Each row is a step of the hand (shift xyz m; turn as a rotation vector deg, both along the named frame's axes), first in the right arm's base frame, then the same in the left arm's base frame.
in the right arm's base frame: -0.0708 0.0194 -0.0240 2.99 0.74 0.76
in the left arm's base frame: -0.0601 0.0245 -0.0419 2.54 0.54 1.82
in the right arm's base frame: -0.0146 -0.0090 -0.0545 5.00 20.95 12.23
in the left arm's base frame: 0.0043 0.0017 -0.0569 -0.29 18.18 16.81
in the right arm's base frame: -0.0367 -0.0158 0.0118 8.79 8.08 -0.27
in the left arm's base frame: -0.0377 -0.0173 -0.0040 7.99 7.87 4.11
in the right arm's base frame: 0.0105 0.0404 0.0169 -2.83 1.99 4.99
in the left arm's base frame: 0.0024 0.0363 0.0265 -4.39 1.05 4.06
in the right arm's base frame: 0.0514 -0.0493 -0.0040 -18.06 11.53 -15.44
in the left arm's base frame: 0.0523 -0.0483 0.0041 -12.63 14.48 -18.11
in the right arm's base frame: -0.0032 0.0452 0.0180 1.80 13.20 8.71
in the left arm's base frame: -0.0111 0.0410 0.0239 -1.78 11.29 11.08
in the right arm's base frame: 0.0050 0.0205 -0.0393 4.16 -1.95 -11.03
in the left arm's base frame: 0.0164 0.0275 -0.0310 7.60 0.12 -9.22
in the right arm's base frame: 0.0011 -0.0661 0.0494 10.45 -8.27 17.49
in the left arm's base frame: -0.0117 -0.0743 0.0340 4.62 -11.57 18.12
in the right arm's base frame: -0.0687 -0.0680 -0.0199 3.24 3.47 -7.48
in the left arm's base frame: -0.0551 -0.0621 -0.0534 5.31 4.78 -5.24
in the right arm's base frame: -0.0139 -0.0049 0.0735 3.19 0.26 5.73
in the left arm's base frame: -0.0367 -0.0186 0.0627 1.14 -0.87 6.40
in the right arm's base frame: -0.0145 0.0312 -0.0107 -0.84 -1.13 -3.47
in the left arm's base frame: -0.0118 0.0329 -0.0089 0.39 -0.44 -3.70
